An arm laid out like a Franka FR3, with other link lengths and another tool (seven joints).
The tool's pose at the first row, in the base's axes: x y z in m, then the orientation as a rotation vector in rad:
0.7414, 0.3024, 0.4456, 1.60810, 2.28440, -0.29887
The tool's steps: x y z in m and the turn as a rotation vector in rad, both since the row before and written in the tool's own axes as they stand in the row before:
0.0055, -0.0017, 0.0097, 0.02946, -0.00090, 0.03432
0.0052, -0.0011, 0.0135, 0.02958, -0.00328, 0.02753
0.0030, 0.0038, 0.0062, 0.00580, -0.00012, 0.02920
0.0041, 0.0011, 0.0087, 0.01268, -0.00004, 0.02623
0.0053, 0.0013, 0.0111, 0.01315, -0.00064, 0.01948
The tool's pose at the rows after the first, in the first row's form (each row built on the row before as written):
0.7395, 0.3032, 0.4345, 1.65936, 2.25934, -0.32620
0.7386, 0.3025, 0.4200, 1.70174, 2.23761, -0.35715
0.7421, 0.3038, 0.4131, 1.73535, 2.21130, -0.35726
0.7430, 0.3044, 0.4035, 1.76912, 2.18872, -0.36596
0.7441, 0.3052, 0.3912, 1.79564, 2.17192, -0.37721

